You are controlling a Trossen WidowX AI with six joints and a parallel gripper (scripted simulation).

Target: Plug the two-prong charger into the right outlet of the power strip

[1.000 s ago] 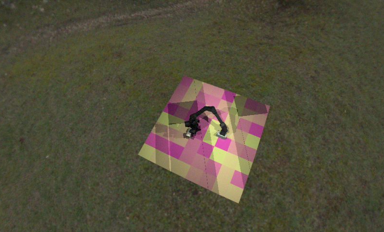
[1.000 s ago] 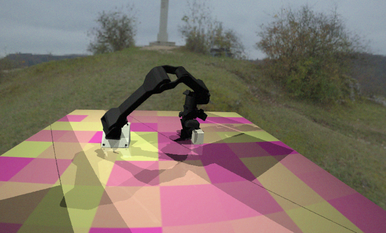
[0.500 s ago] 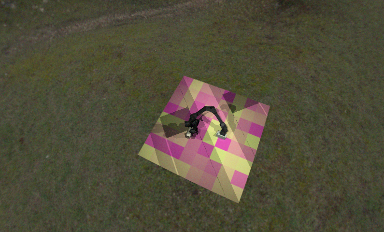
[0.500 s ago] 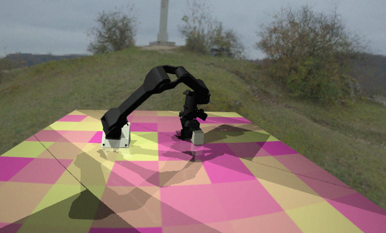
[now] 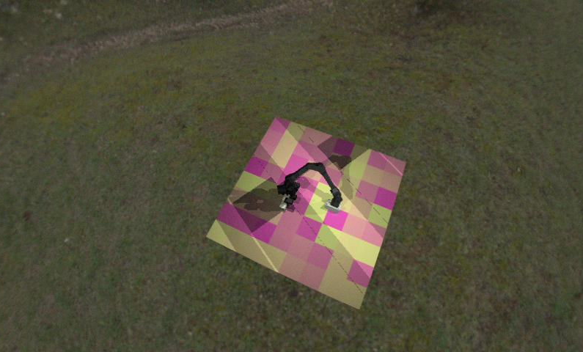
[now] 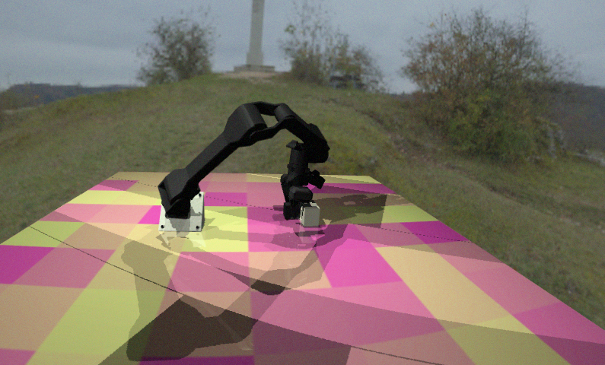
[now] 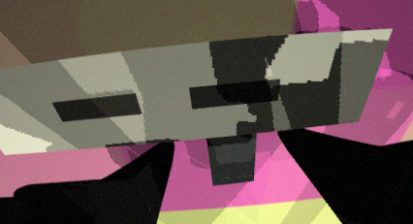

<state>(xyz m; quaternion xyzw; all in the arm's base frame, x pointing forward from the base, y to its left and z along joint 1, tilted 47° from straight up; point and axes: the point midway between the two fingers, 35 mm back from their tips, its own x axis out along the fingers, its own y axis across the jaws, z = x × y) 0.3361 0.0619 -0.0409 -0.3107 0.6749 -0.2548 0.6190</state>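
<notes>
Now: the dark charger 2 cm ahead of my gripper tip and 1 cm above it.
</notes>
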